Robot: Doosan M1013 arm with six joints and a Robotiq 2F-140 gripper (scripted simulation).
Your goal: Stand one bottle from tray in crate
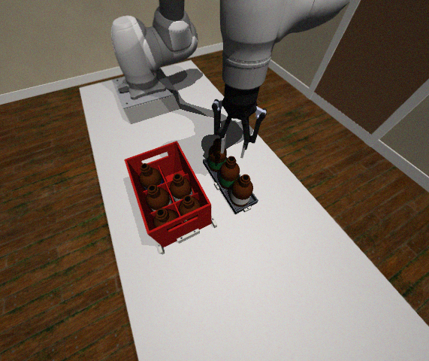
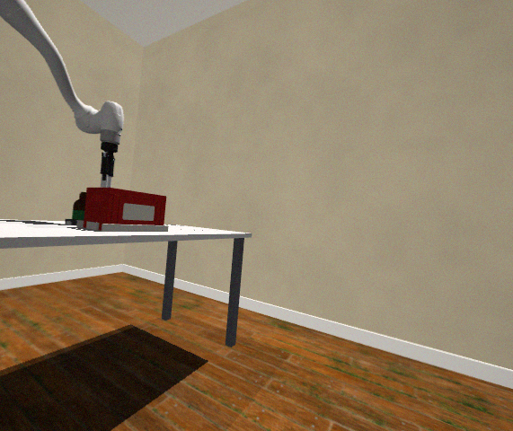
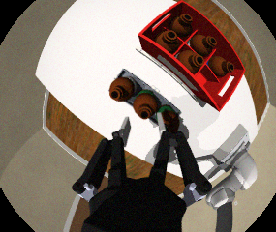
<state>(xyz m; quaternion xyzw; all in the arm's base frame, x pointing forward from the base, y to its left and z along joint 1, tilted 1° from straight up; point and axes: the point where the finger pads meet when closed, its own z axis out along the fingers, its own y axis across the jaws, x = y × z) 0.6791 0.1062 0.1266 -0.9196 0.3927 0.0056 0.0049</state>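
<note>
The bottle is 14 cm below my hand. Round my hand: red crate 23 cm to the right, 14 cm below, 2 cm behind; then dark tray 21 cm below, 1 cm behind.
</note>
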